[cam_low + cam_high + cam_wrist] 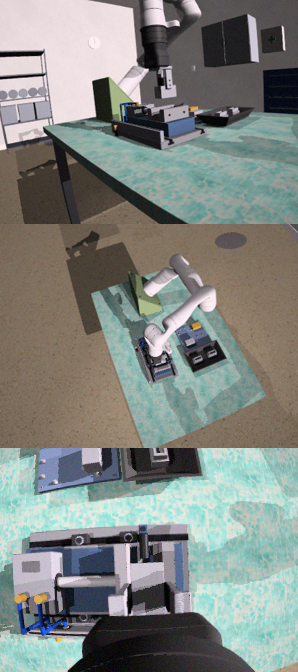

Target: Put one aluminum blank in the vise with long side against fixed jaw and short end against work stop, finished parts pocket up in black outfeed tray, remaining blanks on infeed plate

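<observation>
My gripper is now 30 mm above the gray blank. The rest, counted from my hand: fixed jaw: 90 mm below, 30 mm ahead, 10 mm to the left; blue infeed plate: 280 mm to the left, 170 mm below, 140 mm behind; vise: 130 mm below, 70 mm behind.
</observation>
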